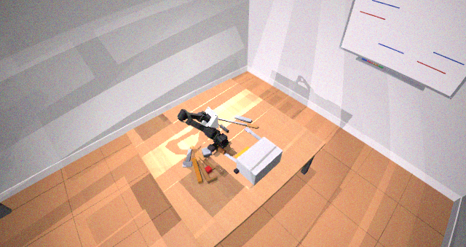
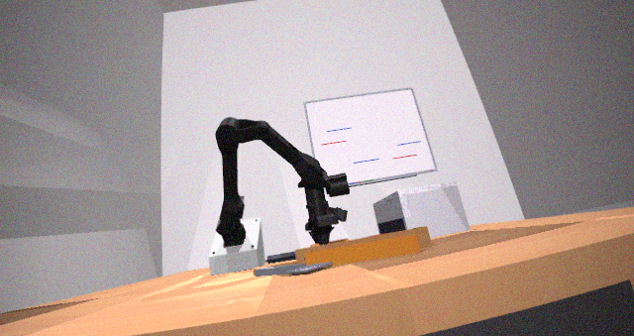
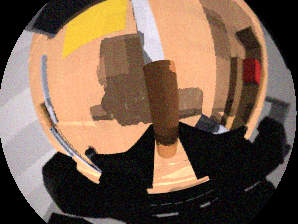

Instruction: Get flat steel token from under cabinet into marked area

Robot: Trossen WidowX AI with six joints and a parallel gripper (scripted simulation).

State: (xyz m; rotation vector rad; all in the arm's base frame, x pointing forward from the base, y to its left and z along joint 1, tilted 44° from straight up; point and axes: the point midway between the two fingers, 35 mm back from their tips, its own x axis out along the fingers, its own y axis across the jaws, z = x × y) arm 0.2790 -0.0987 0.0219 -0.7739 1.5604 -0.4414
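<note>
Right now my gripper tip is 30 mm past the grey block, 100 mm to the left of it and 10 mm below it. Round my gripper tip: orange bar 70 mm ahead, 250 mm to the right, 10 mm above; thin wooden stick 10 mm behind, 160 mm to the right; red block 120 mm ahead, 180 mm to the right, 10 mm above.
</note>
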